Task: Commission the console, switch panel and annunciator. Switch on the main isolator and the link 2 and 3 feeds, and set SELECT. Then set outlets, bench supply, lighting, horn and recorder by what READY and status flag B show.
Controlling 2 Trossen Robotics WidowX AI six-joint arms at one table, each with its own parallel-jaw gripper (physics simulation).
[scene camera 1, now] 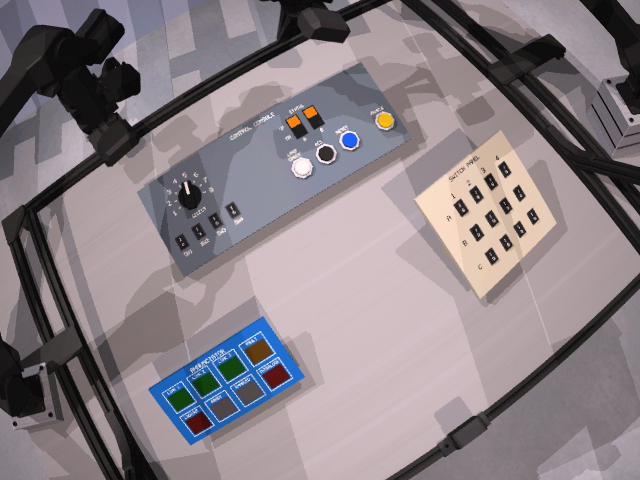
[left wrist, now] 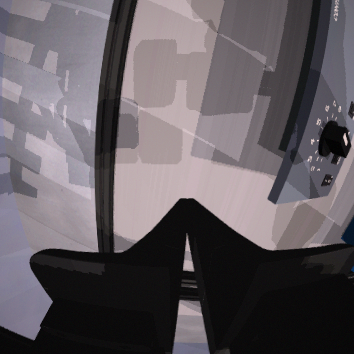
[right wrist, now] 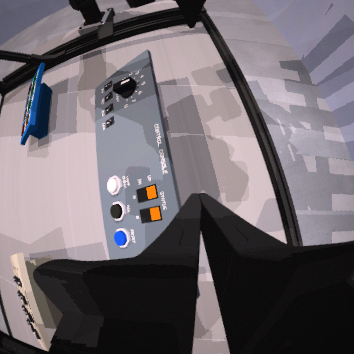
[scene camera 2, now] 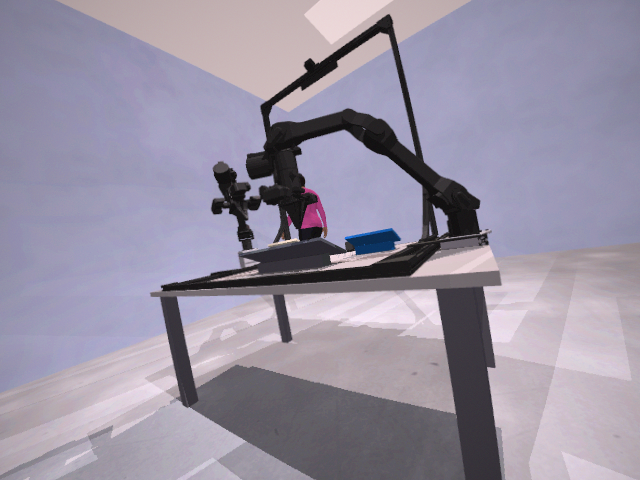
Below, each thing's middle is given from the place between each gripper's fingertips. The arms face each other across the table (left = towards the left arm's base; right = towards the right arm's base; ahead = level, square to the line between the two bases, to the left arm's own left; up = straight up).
I see the SELECT knob [left wrist: 329,139] 21 cm to the left of my right hand, 13 cm below it and 10 cm behind it.
Now: left hand 13 cm past the SELECT knob, 8 cm to the left of it and 4 cm above it.
